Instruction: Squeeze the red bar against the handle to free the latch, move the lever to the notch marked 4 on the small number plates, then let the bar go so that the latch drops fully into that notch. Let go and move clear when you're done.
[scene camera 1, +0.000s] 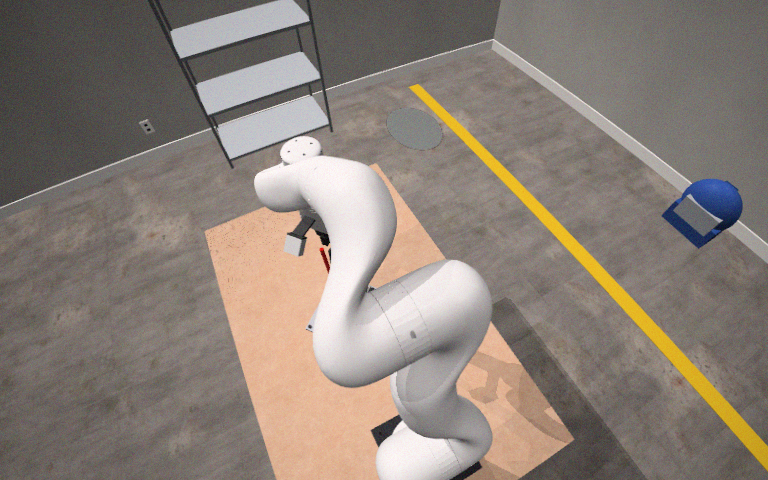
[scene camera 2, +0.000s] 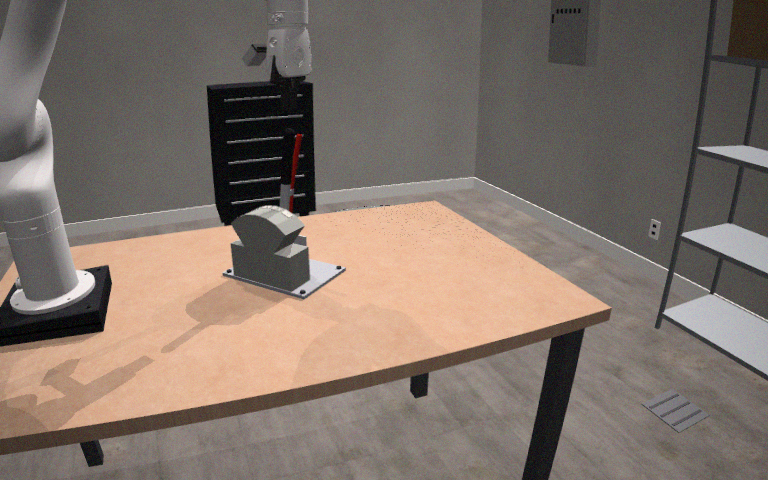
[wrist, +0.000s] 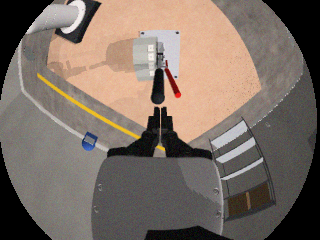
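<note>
I can see my own gripper (scene camera 1: 327, 241), and the wrist view shows me the gripper too (wrist: 160, 114).
</note>
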